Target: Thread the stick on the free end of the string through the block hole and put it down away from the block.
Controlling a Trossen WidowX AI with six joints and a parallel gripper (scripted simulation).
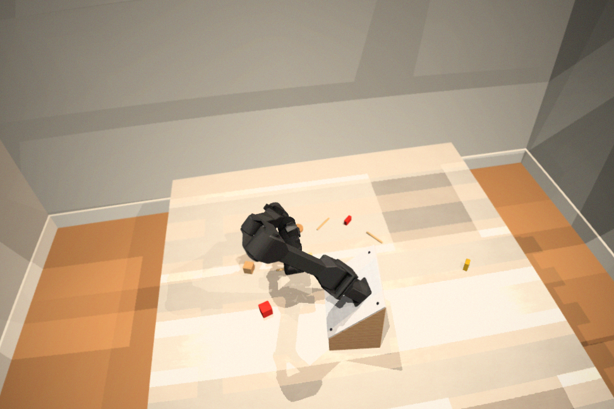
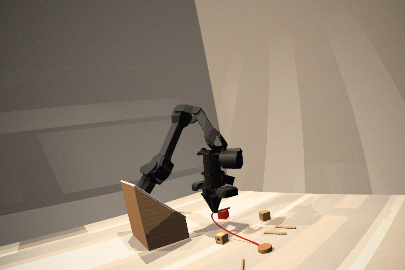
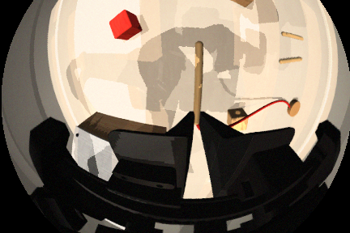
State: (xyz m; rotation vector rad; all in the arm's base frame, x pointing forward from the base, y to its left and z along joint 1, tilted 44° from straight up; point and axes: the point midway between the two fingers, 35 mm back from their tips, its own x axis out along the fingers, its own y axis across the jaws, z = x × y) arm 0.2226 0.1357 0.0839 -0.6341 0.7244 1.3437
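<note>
My gripper tip is 10 mm to the right of the thin wooden stick. The rest, counted from my gripper tip: plain wooden cube 90 mm ahead, 160 mm to the left, 60 mm below; red cube 100 mm behind, 130 mm to the left, 60 mm below; round wooden button 240 mm ahead, 40 mm to the right, 70 mm below.
</note>
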